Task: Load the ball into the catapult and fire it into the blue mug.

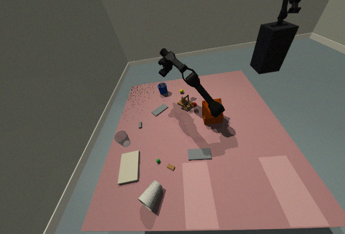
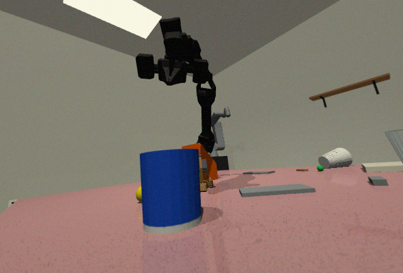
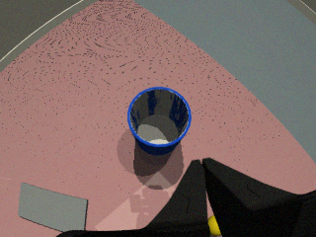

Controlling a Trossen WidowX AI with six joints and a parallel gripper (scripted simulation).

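The red ball is 250 mm to the left of my gripper tip, 210 mm behind it and 200 mm below it. From my gripper tip the other things lie so: yellow ball 250 mm below, 120 mm behind, 10 mm to the right; blue mug 240 mm below, 70 mm ahead, 60 mm to the right; wooden catapult 220 mm to the left, 210 mm below, 160 mm behind.
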